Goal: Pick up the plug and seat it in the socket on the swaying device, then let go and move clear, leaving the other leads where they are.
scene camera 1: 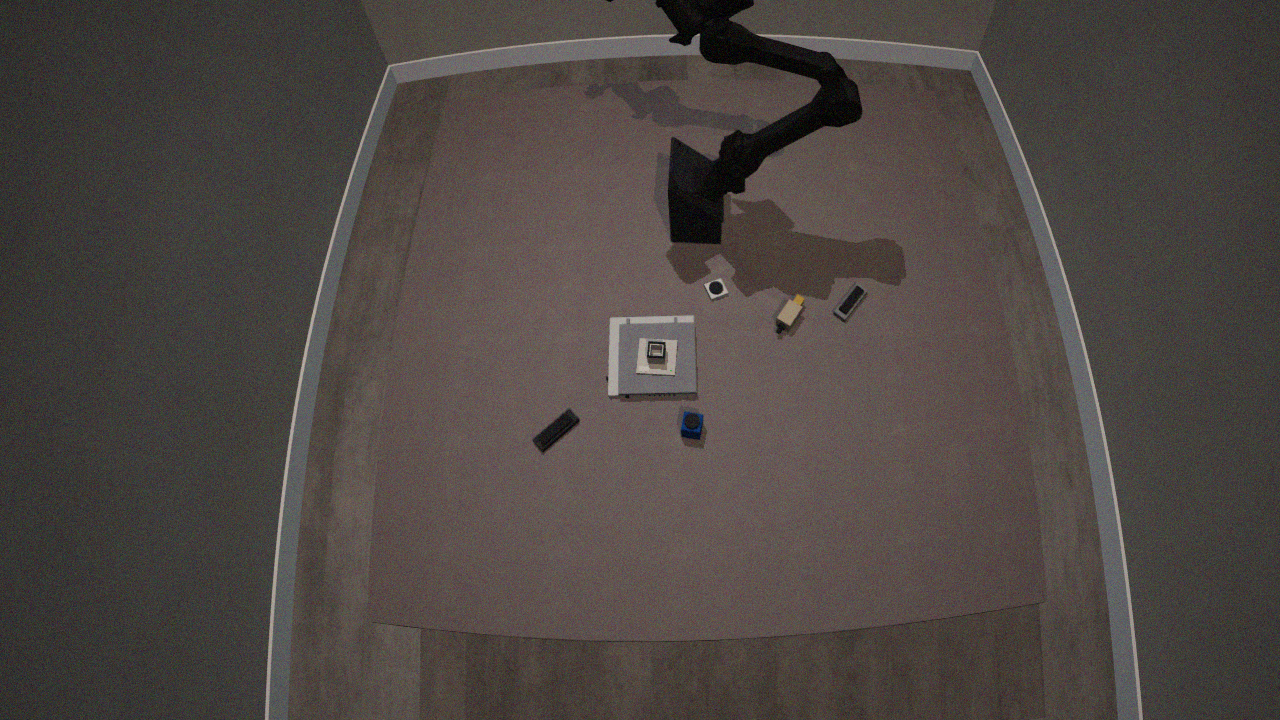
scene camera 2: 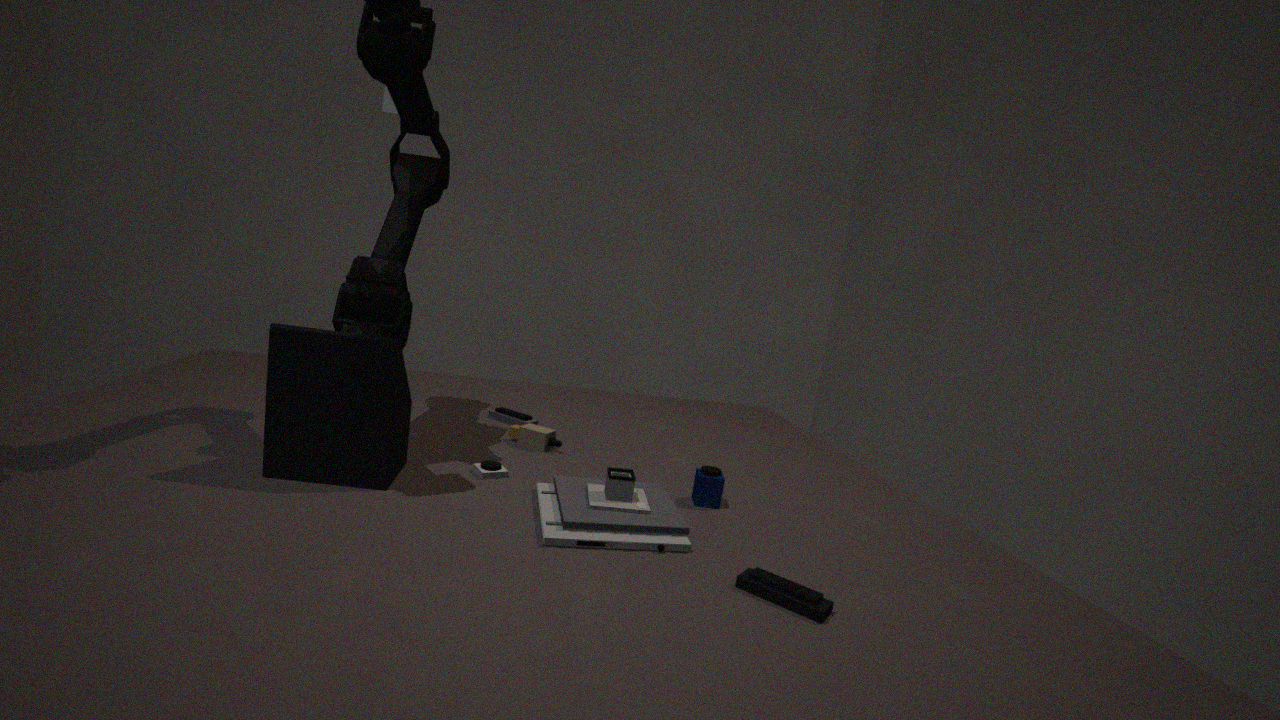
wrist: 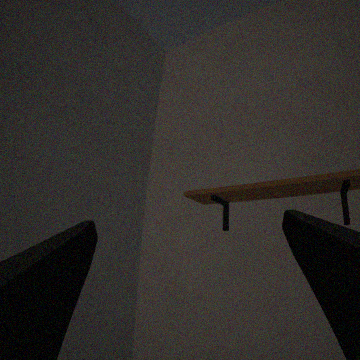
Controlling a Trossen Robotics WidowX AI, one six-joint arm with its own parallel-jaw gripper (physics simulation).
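Observation:
The plug, taken to be the beige block (scene camera 1: 789,314) (scene camera 2: 536,437) with a yellow end and a small dark end, lies on its side on the mat. The device has a grey plate (scene camera 1: 676,383) (scene camera 2: 573,516) on a white base. A cream pad on the plate bears the upright square socket (scene camera 1: 656,360) (scene camera 2: 619,489), dark-rimmed and open at the top. The plug lies apart from the device. My gripper (wrist: 190,225) is open and empty, high up and far from the plug, facing the walls. The gripper is cut off at the top of both scene views.
A white square piece (scene camera 1: 715,288) (scene camera 2: 490,471) lies near the arm's base (scene camera 1: 694,201) (scene camera 2: 332,407). A grey-black bar (scene camera 1: 849,302) (scene camera 2: 512,415) lies beyond the plug. A blue block (scene camera 1: 691,427) (scene camera 2: 708,488) and a black bar (scene camera 1: 555,430) (scene camera 2: 784,593) flank the device. A wall shelf (wrist: 270,192) shows.

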